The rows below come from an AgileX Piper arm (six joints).
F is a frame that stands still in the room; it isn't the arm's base.
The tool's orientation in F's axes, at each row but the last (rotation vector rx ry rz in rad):
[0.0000, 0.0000, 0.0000]
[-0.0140, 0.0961, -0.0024]
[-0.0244, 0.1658, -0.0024]
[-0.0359, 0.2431, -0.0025]
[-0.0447, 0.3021, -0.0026]
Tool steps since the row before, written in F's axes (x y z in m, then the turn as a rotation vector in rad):
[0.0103, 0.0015, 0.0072, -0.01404, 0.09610, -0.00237]
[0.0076, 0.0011, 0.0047, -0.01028, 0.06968, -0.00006]
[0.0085, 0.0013, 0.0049, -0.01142, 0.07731, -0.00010]
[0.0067, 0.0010, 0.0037, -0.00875, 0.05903, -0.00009]
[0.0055, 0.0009, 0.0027, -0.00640, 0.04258, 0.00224]
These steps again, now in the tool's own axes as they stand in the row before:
[0.0103, 0.0015, 0.0072, -0.01404, 0.09610, -0.00237]
[0.0071, 0.0010, 0.0054, -0.01044, 0.06966, -0.00008]
[0.0076, 0.0012, 0.0063, -0.01159, 0.07729, -0.00012]
[0.0056, 0.0009, 0.0052, -0.00887, 0.05901, -0.00011]
[0.0044, 0.0008, 0.0043, -0.00717, 0.04246, 0.00209]

